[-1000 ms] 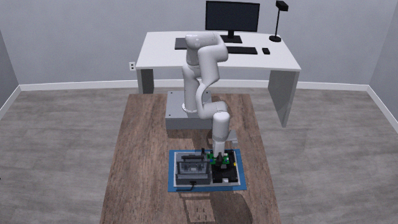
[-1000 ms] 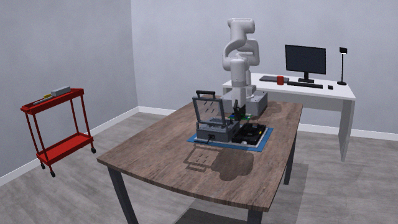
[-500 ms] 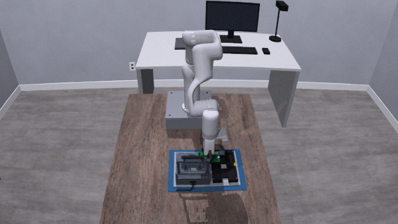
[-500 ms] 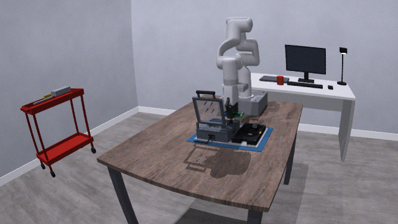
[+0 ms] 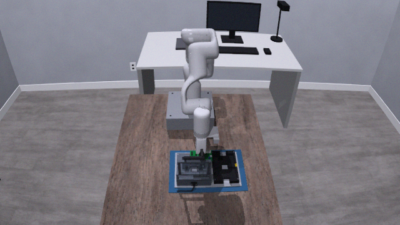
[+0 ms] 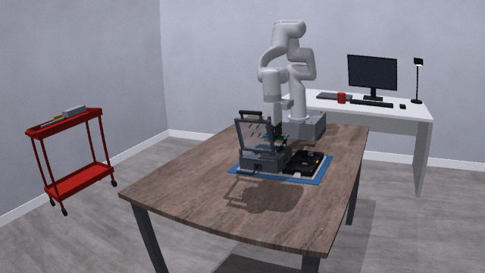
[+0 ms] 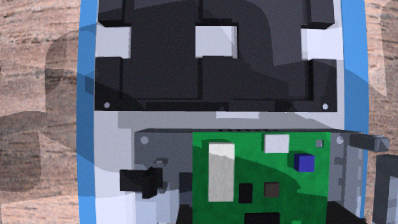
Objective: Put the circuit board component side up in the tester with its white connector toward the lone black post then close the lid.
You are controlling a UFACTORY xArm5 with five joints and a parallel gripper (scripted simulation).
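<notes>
Right now my hand is 20 mm short of the grey tester and 20 mm above it. The rest, counted from my hand: clear lid 120 mm ahead, 50 mm above, 40 mm to the right; then green circuit board right at my hand.
</notes>
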